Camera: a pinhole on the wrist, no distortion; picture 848 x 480 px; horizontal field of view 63.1 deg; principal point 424.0 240.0 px. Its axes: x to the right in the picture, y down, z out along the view. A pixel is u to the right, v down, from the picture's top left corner.
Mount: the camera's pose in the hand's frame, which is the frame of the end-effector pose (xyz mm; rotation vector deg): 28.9 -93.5 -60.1 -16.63 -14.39 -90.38
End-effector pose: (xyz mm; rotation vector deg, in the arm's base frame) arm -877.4 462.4 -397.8 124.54 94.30 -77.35
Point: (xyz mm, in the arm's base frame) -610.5 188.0 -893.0
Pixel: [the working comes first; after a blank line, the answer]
In the camera's frame: -471.8 93.1 547.9

outside the picture
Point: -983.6 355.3 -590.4
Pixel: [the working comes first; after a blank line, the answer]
In the camera's frame: -22.4 13.3 323.3

376.2 268.4
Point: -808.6 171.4 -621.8
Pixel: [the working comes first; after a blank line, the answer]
In the camera's frame: -231.5 -101.5 415.6

39.3 71.4
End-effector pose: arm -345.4 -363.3 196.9 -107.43 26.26 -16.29
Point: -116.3 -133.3 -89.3
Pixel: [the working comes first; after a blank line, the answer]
In the camera's frame: -90.4 65.3 508.1

301.1 328.7
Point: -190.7 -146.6 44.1
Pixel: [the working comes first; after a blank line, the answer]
In the camera's frame: -16.7 5.9 387.6

394.3 250.5
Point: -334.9 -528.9 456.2
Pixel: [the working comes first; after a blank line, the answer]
In the camera's frame: 40.6 53.5 -188.0

behind the camera
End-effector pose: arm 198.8 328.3 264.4 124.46 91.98 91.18
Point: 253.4 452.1 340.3
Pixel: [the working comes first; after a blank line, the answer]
In the camera's frame: -66.0 104.6 159.5

outside the picture
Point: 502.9 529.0 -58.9
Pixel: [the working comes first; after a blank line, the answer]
In the camera's frame: 142.1 -136.2 514.7

614.7 57.2
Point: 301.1 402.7 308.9
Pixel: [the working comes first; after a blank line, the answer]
In the camera's frame: -95.3 44.0 193.6

84.1 396.8
